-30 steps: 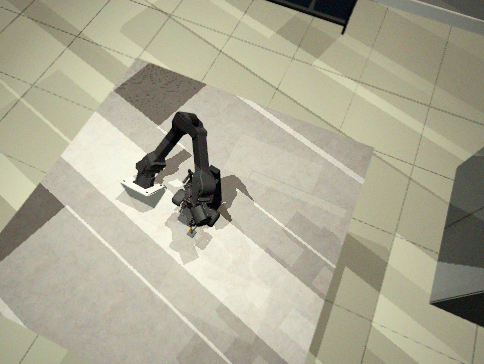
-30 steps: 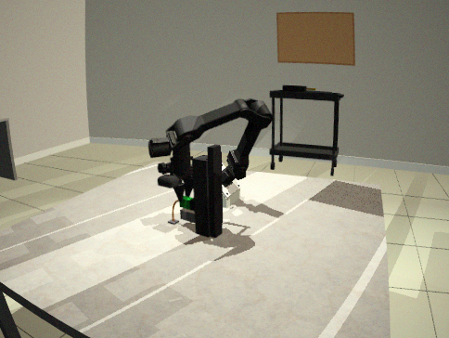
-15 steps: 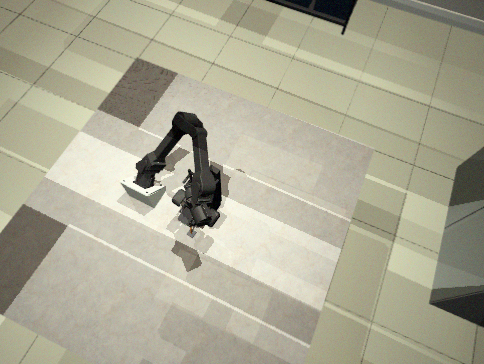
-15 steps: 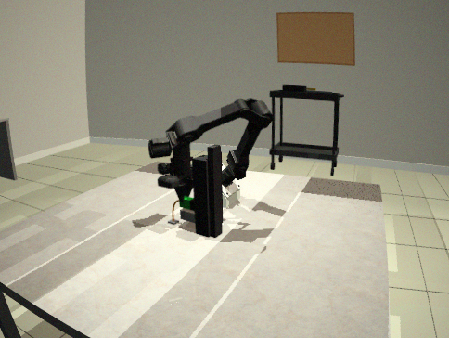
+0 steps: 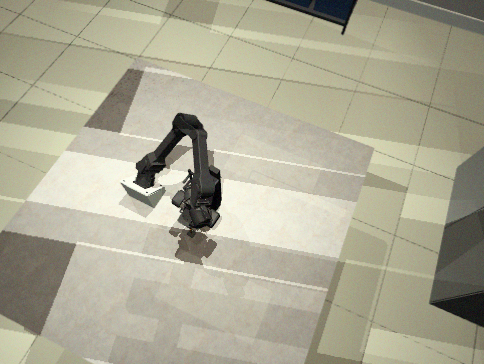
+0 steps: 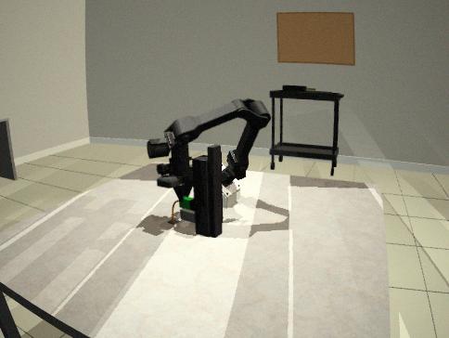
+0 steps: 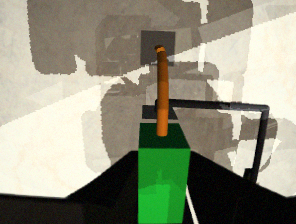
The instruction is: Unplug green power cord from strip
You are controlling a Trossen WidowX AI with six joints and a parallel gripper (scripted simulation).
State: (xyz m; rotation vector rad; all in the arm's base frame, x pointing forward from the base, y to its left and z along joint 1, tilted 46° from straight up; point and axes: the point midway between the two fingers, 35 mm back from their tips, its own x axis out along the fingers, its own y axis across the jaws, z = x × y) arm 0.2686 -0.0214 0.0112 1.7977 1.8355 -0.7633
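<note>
The green plug lies 30 mm to the left of my gripper tip.
</note>
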